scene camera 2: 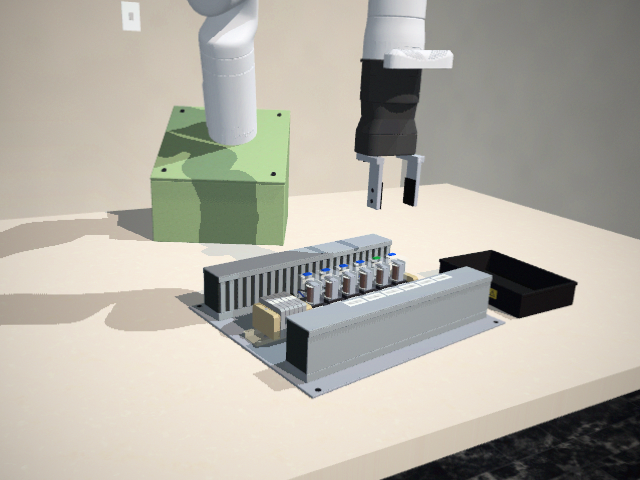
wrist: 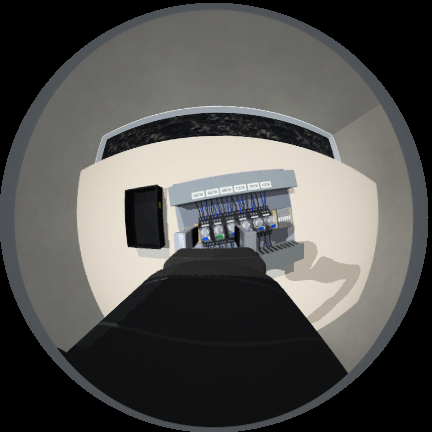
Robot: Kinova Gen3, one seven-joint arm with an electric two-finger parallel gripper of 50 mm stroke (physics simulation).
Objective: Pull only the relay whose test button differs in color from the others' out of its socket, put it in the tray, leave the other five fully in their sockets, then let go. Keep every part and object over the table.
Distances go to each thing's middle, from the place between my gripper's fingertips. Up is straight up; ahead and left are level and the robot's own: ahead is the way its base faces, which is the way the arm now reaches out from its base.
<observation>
The grey panel plate [scene camera 2: 273, 354] is 140 mm below my hand, 60 mm to the right of it and 20 mm behind it. Round my hand: slotted duct [scene camera 2: 211, 283]: 110 mm below, 110 mm behind, 50 mm to the right; black tray [wrist: 143, 202]: 190 mm to the left, 140 mm below, 70 mm ahead.
</observation>
